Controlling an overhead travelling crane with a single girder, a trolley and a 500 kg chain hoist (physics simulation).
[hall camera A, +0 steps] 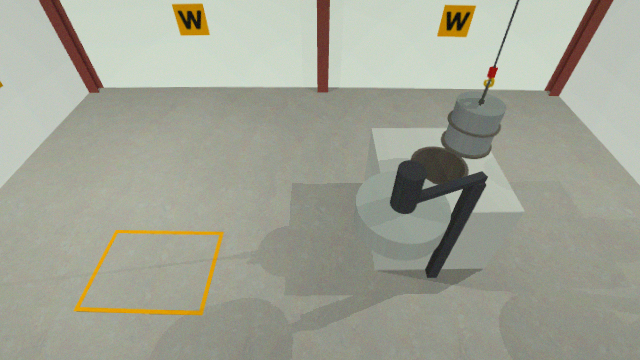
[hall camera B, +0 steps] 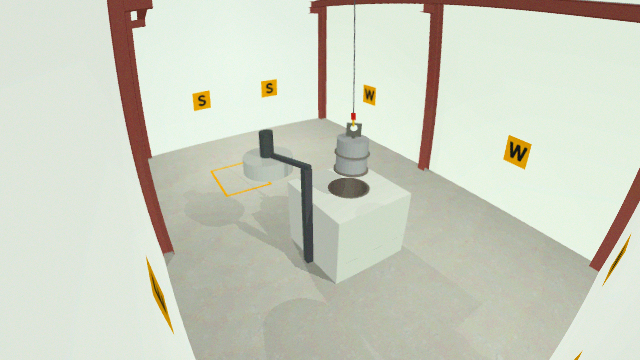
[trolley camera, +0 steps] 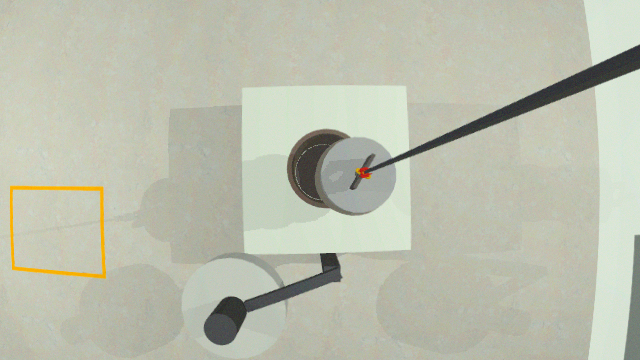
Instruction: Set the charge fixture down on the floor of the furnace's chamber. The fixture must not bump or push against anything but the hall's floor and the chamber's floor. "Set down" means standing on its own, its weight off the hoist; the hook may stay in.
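Note:
The charge fixture (hall camera A: 474,125) (hall camera B: 352,155) (trolley camera: 345,195) is a grey cylinder with two brown rings and a dark lug on top. It hangs upright in hall camera B. My gripper, the hook (hall camera A: 489,83) (hall camera B: 353,123) (trolley camera: 363,173), is in the lug, below the red block on the chain. The furnace (hall camera A: 500,230) (hall camera B: 372,240) (trolley camera: 270,115) is a pale block with a round chamber opening (hall camera A: 439,165) (hall camera B: 348,188) (trolley camera: 306,172) in its top. The fixture hangs above the furnace top, outside the chamber. In the trolley camera it covers the opening's right part. The chamber's floor is largely hidden.
A round pale lid (hall camera A: 400,232) (hall camera B: 255,170) (trolley camera: 200,290) hangs from a dark swing arm (hall camera A: 452,235) (hall camera B: 307,215) (trolley camera: 295,290) beside the furnace. A yellow outlined square (hall camera A: 170,232) (hall camera B: 248,190) (trolley camera: 57,188) is on the floor, away from the furnace.

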